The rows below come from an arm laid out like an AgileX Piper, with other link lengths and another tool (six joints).
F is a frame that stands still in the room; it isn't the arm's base.
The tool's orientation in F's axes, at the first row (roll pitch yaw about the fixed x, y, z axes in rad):
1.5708 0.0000 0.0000
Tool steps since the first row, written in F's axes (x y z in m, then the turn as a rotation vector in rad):
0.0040 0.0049 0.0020 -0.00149 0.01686 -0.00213
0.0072 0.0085 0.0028 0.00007 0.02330 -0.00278
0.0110 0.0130 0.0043 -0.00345 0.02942 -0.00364
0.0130 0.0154 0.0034 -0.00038 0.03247 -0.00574
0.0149 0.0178 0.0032 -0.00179 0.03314 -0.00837
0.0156 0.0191 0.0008 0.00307 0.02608 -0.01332
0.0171 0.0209 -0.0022 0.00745 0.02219 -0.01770
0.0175 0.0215 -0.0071 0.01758 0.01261 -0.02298
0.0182 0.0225 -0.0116 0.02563 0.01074 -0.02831
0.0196 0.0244 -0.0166 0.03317 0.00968 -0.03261
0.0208 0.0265 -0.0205 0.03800 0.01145 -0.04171
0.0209 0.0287 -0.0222 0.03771 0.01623 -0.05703
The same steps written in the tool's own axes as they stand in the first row. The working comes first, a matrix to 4 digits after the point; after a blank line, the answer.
The tool's axes in the first row as the columns of a matrix, in F's axes (used below as rounded here):
1.0000 0.0000 0.0000
0.0000 0.0000 -1.0000
0.0000 1.0000 0.0000

0.0040 0.0020 -0.0049 -0.00149 -0.00213 -0.01686
0.0072 0.0028 -0.0085 0.00007 -0.00278 -0.02330
0.0110 0.0043 -0.0130 -0.00345 -0.00364 -0.02942
0.0130 0.0034 -0.0154 -0.00038 -0.00574 -0.03247
0.0149 0.0032 -0.0178 -0.00179 -0.00837 -0.03314
0.0156 0.0008 -0.0191 0.00307 -0.01332 -0.02608
0.0171 -0.0022 -0.0209 0.00745 -0.01770 -0.02219
0.0175 -0.0071 -0.0215 0.01758 -0.02298 -0.01261
0.0182 -0.0116 -0.0225 0.02563 -0.02831 -0.01074
0.0196 -0.0166 -0.0244 0.03317 -0.03261 -0.00968
0.0208 -0.0205 -0.0265 0.03800 -0.04171 -0.01145
0.0209 -0.0222 -0.0287 0.03771 -0.05703 -0.01623

